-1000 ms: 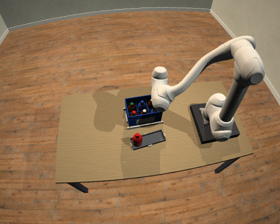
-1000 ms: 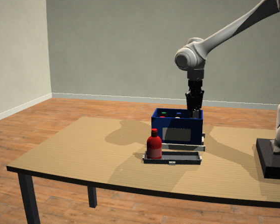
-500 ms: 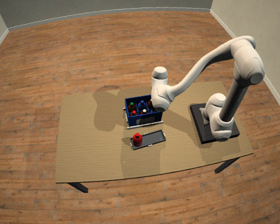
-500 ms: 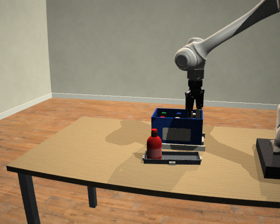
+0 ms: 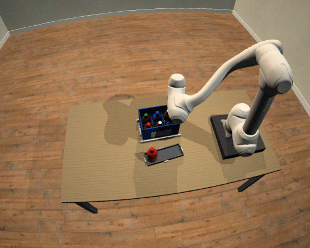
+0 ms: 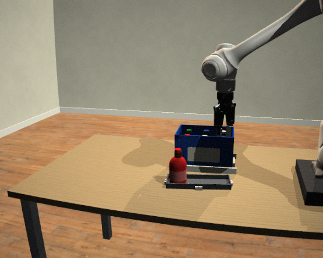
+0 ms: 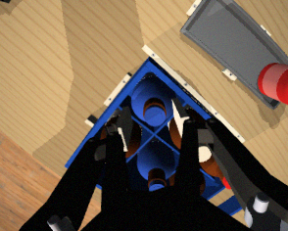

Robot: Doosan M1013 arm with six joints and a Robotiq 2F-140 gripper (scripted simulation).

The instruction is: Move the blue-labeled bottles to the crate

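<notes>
My hand is 90 mm short of the blue crate, 90 mm above it and 30 mm to the left of it. The rest, counted from my hand: dark tray (200 mm to the left, 160 mm below, 70 mm ahead); red-labeled bottle (220 mm to the left, 160 mm ahead, 90 mm below).
</notes>
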